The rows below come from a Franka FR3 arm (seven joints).
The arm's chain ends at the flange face. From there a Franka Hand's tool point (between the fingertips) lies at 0.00 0.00 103.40 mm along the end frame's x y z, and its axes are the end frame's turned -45 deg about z.
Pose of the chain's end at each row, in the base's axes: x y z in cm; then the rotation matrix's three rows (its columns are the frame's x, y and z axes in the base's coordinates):
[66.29 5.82 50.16], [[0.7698 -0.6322 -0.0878], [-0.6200 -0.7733 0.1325], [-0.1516 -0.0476 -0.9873]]
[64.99 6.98 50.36], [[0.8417 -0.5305 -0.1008], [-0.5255 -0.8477 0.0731], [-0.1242 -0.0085 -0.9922]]
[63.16 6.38 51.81], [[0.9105 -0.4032 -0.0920], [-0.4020 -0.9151 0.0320], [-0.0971 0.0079 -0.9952]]
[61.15 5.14 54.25], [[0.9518 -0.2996 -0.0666], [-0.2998 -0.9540 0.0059], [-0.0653 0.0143 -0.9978]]
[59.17 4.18 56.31], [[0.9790 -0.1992 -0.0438], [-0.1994 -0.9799 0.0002], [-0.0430 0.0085 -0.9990]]
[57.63 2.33 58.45], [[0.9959 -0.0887 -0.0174], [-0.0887 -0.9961 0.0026], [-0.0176 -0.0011 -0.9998]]
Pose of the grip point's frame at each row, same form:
[65.38 7.19 39.95], [[0.9914 0.0973 -0.0878], [0.1084 -0.9852 0.1325], [-0.0735 -0.1409 -0.9873]]
[63.95 7.74 40.10], [[0.9703 0.2201 -0.1008], [0.2278 -0.9710 0.0731], [-0.0818 -0.0938 -0.9922]]
[62.21 6.71 41.52], [[0.9289 0.3587 -0.0920], [0.3628 -0.9313 0.0320], [-0.0742 -0.0631 -0.9952]]
[60.46 5.20 43.93], [[0.8849 0.4612 -0.0666], [0.4626 -0.8866 0.0059], [-0.0563 -0.0361 -0.9978]]
[58.72 4.18 45.98], [[0.8331 0.5514 -0.0438], [0.5519 -0.8339 0.0002], [-0.0364 -0.0244 -0.9990]]
[57.45 2.36 48.11], [[0.7669 0.6415 -0.0174], [0.6416 -0.7671 0.0026], [-0.0117 -0.0132 -0.9998]]

